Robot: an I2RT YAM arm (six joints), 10 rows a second.
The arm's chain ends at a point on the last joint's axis. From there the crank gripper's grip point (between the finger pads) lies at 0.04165 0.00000 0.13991 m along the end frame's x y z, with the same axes.
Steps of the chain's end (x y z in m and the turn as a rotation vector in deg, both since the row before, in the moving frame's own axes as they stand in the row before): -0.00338, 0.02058, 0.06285, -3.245, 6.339, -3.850; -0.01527, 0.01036, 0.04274, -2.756, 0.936, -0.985; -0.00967, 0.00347, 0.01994, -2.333, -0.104, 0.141; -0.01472, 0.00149, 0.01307, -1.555, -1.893, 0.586; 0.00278, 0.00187, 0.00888, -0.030, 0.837, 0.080; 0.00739, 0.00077, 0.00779, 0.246, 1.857, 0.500; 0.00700, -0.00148, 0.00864, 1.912, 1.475, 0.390; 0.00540, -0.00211, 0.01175, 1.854, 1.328, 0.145
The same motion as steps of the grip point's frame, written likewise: 0.01197, 0.02504, 0.05726, -3.245, 6.339, -3.850; -0.01294, 0.01633, 0.04190, -2.756, 0.936, -0.985; -0.00993, 0.00927, 0.01990, -2.333, -0.104, 0.141; -0.01939, 0.00571, 0.01431, -1.555, -1.893, 0.586; 0.00482, 0.00200, 0.00826, -0.030, 0.837, 0.080; 0.01190, 0.00056, 0.00637, 0.246, 1.857, 0.500; 0.01060, -0.00583, 0.00745, 1.912, 1.475, 0.390; 0.00864, -0.00651, 0.01068, 1.854, 1.328, 0.145
